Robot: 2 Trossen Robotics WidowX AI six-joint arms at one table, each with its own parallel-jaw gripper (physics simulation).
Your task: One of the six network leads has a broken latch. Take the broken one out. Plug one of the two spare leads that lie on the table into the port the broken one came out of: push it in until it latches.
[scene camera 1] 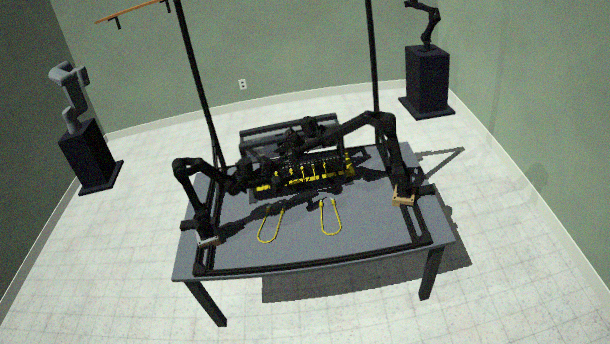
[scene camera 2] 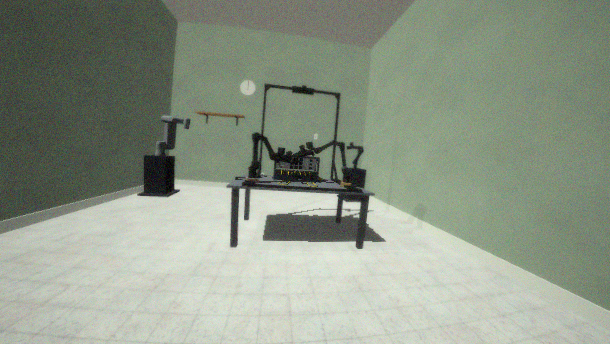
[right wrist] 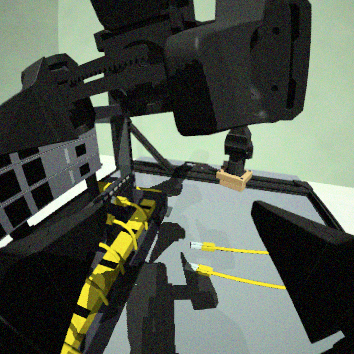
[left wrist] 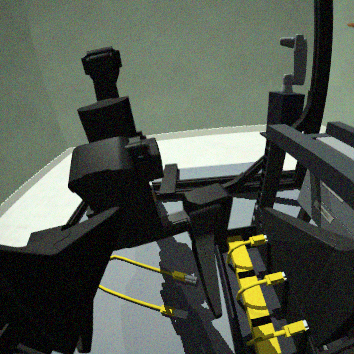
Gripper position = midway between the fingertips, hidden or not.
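I see a rack box [right wrist: 52, 156], [left wrist: 312, 188] here. My left gripper [scene camera 1: 274, 156], [left wrist: 192, 214] is open and holds nothing. My right gripper [scene camera 1: 290, 169], [right wrist: 180, 209] is open too, and it is just as empty.
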